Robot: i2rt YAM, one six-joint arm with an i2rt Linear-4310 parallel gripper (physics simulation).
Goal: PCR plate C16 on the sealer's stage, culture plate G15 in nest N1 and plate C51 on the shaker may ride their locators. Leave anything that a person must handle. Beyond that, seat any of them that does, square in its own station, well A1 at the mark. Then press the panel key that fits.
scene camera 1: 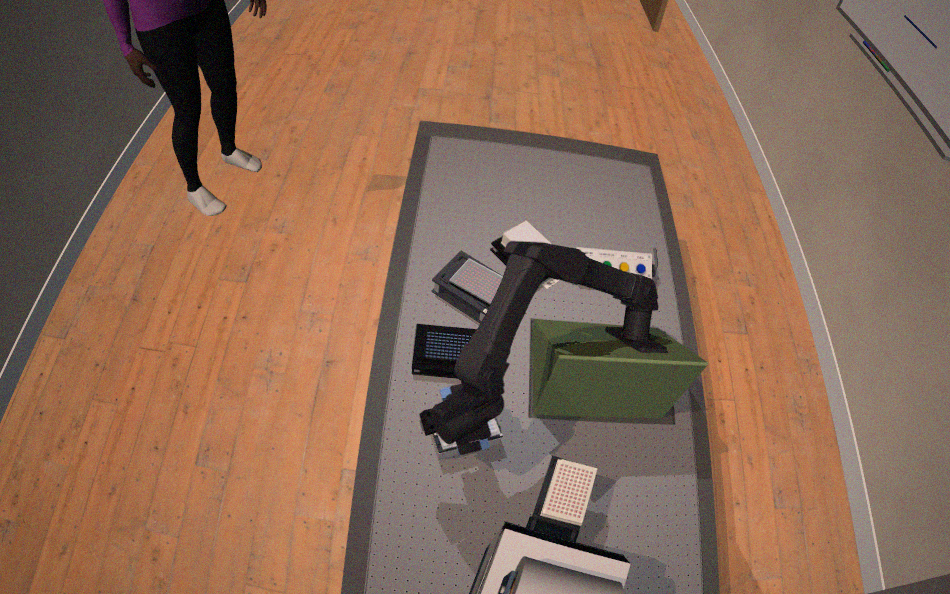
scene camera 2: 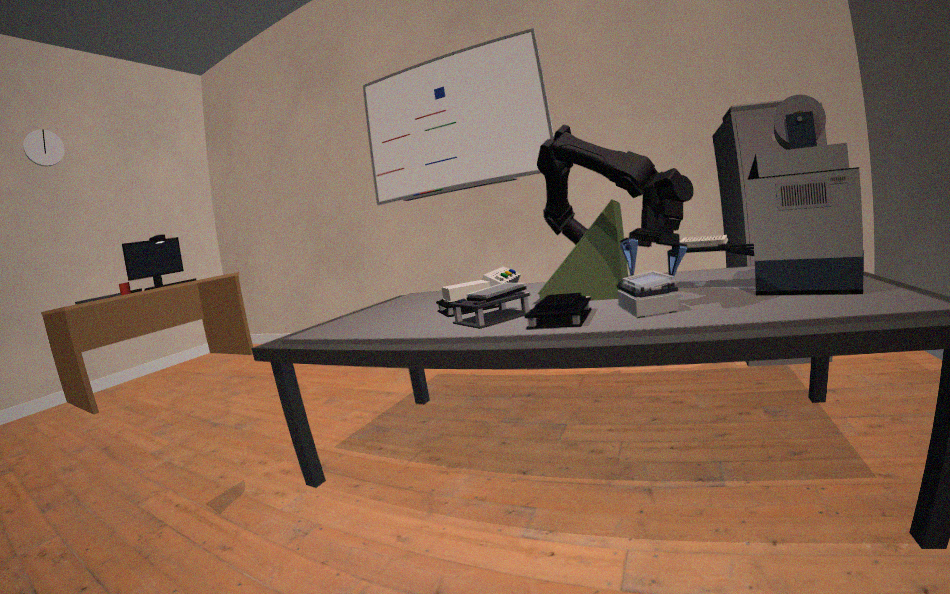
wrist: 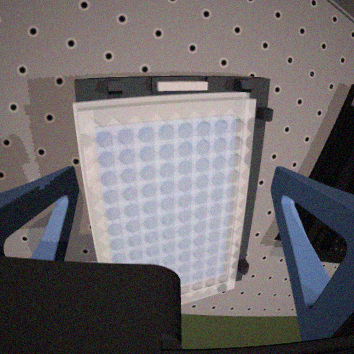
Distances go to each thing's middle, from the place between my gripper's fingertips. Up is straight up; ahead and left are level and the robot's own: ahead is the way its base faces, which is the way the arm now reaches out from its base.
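Scene:
Picture the pale blue well plate (wrist: 165, 177): my hand is 10 mm to the left of it and 30 mm beyond it, and it's 10 mm above the plate too.

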